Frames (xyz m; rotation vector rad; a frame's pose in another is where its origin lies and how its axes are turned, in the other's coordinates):
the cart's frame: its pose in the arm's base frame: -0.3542 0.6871 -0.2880 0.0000 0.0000 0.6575
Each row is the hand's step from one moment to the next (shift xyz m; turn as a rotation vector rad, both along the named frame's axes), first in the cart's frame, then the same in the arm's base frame.
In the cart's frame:
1: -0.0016 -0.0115 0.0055 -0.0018 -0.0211 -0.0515
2: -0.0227 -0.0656 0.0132 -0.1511 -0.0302 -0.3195
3: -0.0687 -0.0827 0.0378 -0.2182 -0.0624 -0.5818
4: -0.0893 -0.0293 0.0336 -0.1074 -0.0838 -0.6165
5: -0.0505 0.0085 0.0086 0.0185 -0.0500 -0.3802
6: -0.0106 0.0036 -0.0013 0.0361 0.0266 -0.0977
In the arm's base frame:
1: 0.0058 -0.0101 0.0055 0.0115 -0.0178 -0.0515
2: 0.0221 -0.0658 0.0132 -0.1011 -0.1162 -0.3195
3: -0.0038 -0.1074 0.0378 -0.1346 -0.1827 -0.5818
4: -0.0528 -0.0778 0.0336 -0.0338 -0.1320 -0.6165
5: -0.0452 -0.0241 0.0086 0.0452 -0.0283 -0.3802
6: -0.0106 -0.0036 -0.0013 0.0123 0.0431 -0.0977

